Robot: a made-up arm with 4 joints.
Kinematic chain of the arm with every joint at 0, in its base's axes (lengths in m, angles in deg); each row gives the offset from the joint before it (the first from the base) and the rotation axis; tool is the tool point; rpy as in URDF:
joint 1: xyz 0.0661 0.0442 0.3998 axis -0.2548 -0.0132 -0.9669
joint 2: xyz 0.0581 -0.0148 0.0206 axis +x
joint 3: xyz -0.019 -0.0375 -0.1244 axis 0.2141 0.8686 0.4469
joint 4: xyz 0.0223 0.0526 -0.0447 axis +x
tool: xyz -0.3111 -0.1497 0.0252 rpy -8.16 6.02 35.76
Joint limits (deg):
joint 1: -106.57..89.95
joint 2: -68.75..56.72
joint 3: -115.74..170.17
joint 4: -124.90..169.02
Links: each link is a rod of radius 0.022 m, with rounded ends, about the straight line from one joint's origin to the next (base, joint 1, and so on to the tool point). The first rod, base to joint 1, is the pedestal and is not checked.
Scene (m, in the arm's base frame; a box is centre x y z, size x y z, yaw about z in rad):
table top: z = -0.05
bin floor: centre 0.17 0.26 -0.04 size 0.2 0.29 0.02 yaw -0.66
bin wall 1: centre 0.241 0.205 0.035 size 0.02 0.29 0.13 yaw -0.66
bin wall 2: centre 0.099 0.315 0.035 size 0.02 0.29 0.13 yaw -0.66
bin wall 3: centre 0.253 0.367 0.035 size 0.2 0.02 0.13 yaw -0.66
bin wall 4: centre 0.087 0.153 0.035 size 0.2 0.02 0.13 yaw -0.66
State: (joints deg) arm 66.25 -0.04 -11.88 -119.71
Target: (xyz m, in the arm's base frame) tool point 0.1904 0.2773 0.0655
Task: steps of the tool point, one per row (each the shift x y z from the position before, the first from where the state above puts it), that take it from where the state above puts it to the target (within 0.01 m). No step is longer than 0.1 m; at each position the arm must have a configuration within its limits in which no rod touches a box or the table.
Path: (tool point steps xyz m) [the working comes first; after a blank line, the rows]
Joints at the target: 20.76 53.46 -82.64 36.98
Straight joint move there: touches bin wall 2, bin wall 4.

1: 0.0093 0.0035 0.0070
2: 0.0074 0.0018 -0.0017
3: 0.0117 0.0001 -0.0109
4: 0.0212 -0.0019 -0.0172
5: 0.0345 -0.0046 -0.0187
6: 0.0487 -0.0085 -0.0136
7: -0.0185 0.0009 -0.0354
8: -0.0089 -0.0026 -0.0325
9: 0.0010 -0.0032 -0.0274
10: 0.0099 -0.0003 -0.0200
11: 0.0165 0.0052 -0.0108

